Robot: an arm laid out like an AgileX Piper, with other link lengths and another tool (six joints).
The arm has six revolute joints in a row. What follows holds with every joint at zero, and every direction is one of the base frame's. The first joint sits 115.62 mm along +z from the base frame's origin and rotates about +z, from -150 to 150 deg. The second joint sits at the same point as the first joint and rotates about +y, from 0 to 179.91 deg. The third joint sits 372.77 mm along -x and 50.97 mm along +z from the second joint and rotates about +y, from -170 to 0 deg. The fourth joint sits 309.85 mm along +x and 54.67 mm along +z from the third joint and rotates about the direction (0.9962, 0, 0.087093), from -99.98 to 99.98 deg. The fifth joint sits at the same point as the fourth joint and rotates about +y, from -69.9 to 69.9 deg. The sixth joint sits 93.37 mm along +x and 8.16 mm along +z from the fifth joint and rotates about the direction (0.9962, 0, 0.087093), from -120 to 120 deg. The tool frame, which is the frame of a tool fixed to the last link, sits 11.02 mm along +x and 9 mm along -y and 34.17 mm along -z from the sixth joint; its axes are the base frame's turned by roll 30.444, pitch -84.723 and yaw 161.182 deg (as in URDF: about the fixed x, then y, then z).
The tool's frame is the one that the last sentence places.
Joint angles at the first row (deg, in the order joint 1, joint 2, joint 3, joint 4, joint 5, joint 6):
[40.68, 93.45, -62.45, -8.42, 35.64, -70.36]
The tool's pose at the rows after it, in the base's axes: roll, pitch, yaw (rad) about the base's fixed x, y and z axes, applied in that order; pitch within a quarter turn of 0, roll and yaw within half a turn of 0; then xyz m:
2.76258, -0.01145, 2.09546, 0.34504, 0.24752, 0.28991
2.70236, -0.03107, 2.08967, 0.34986, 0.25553, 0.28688
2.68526, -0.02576, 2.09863, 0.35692, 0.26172, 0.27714
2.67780, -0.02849, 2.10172, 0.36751, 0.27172, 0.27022
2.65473, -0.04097, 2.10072, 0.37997, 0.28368, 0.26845
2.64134, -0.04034, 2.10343, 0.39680, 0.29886, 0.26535
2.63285, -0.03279, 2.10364, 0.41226, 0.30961, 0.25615
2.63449, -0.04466, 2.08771, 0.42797, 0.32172, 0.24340
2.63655, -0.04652, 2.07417, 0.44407, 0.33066, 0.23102
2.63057, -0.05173, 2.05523, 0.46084, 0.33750, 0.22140
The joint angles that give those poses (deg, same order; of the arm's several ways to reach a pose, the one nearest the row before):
[41.94, 93.62, -62.45, -11.52, 31.40, -68.13]
[42.34, 94.59, -62.45, -13.58, 27.04, -64.97]
[42.34, 96.37, -62.57, -15.18, 24.52, -63.94]
[42.34, 98.78, -64.34, -15.47, 23.43, -63.66]
[42.34, 101.13, -67.04, -15.47, 22.35, -63.20]
[42.34, 104.39, -70.99, -15.70, 22.29, -63.20]
[42.11, 107.54, -73.80, -16.90, 21.60, -62.51]
[41.94, 111.15, -77.12, -16.96, 21.37, -61.42]
[41.54, 114.53, -80.33, -17.36, 21.37, -60.68]
[40.97, 117.63, -83.71, -17.88, 21.37, -59.64]

